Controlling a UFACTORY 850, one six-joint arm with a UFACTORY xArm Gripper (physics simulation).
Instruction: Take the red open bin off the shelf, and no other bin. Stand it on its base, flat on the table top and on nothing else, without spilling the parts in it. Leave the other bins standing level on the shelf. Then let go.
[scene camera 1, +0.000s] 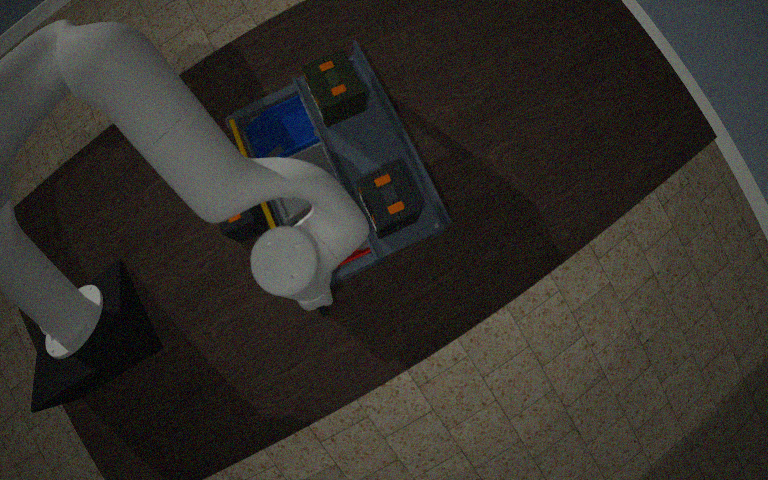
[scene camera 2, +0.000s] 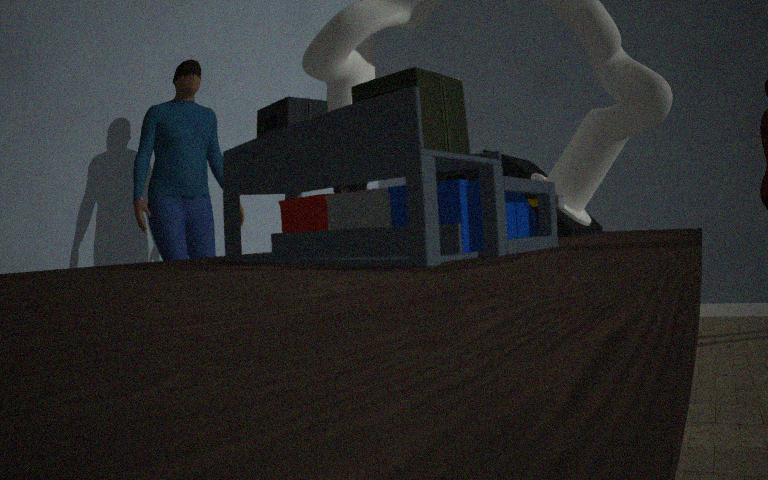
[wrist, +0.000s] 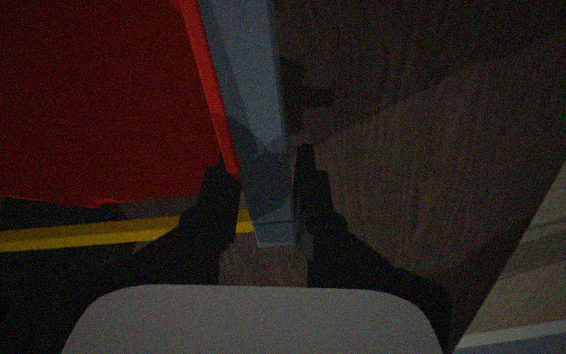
Labels:
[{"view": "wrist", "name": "my gripper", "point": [267, 164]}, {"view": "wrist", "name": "red open bin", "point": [108, 108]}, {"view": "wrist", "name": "dark box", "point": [40, 275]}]

